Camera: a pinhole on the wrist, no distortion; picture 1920 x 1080 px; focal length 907.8 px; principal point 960.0 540.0 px. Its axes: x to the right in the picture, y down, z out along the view. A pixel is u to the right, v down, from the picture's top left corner.
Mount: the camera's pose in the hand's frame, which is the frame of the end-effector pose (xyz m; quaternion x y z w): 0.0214 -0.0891 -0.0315 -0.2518 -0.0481 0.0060 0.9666
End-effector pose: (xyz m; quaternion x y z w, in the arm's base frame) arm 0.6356 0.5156 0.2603 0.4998 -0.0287 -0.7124 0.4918
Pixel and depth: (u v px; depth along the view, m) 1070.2 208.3 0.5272
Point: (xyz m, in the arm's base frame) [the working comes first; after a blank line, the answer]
In the camera's frame: 0.0640 -0.1926 0.5272

0.2465 0.2545 0.5014
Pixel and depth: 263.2 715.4 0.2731
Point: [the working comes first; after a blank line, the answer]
In the camera's frame: -0.2096 0.0528 0.2731

0.5751 0.5559 0.5300
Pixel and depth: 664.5 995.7 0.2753
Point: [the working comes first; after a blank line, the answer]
In the camera's frame: -0.0896 0.1382 0.2753

0.6483 0.4400 0.4759
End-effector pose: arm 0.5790 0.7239 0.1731 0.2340 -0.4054 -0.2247 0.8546
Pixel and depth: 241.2 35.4 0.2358
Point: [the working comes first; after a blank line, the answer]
In the camera's frame: -0.1867 -0.1311 0.2358

0.2769 0.7087 0.1303
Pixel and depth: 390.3 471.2 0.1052
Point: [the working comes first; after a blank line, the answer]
In the camera's frame: -0.0660 -0.0080 0.1052

0.4926 0.7053 0.1460
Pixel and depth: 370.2 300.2 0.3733
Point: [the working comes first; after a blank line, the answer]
In the camera's frame: -0.2425 -0.0986 0.3733

0.1773 0.8001 0.1998
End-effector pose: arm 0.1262 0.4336 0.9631 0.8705 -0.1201 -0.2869 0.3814
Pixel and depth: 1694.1 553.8 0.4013
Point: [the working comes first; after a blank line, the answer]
In the camera's frame: 0.3245 0.0061 0.4013

0.1712 0.0147 0.7415
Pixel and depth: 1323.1 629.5 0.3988
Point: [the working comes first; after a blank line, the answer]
In the camera's frame: 0.1595 0.0393 0.3988

0.0591 0.0896 0.8424
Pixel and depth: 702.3 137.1 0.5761
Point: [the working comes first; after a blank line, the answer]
In the camera's frame: -0.1635 -0.2557 0.5761

-0.3775 0.2006 0.7016
